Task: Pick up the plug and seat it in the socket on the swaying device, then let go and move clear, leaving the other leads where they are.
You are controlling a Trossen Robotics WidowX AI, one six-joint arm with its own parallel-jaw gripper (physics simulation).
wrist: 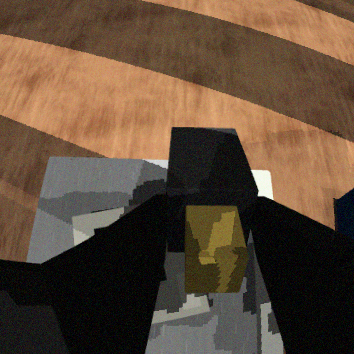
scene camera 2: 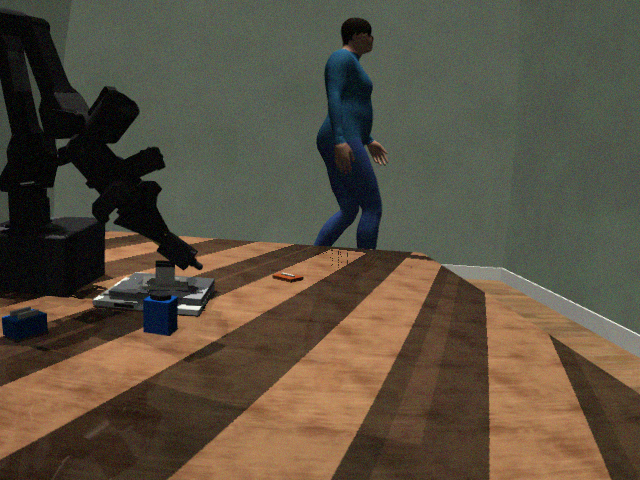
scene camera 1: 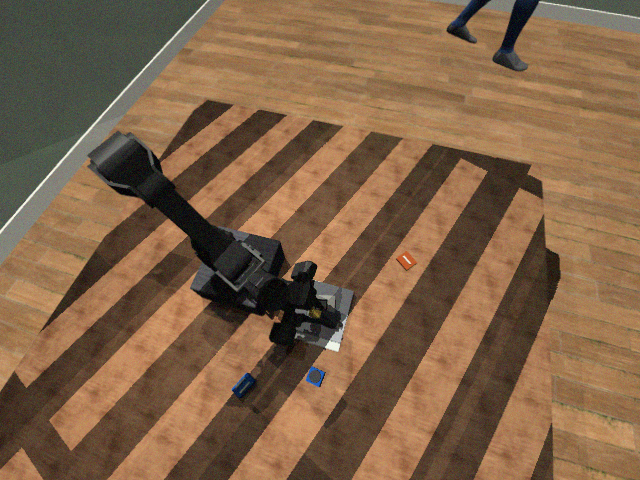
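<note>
My gripper is shut on the plug, whose yellow block shows between the fingers in the wrist view. A dark block extends just beyond it at the fingertips. The grey and white device lies below the gripper. In scene camera 2 the dark tip is low over the device, near a grey upright block on it. The fingers hide much of the device, and I cannot make out the socket opening or whether the plug touches it.
A blue block with a round dark top stands close to the device. Another blue block with a grey bar lies farther left. A flat orange piece lies beyond the device. A person stands behind.
</note>
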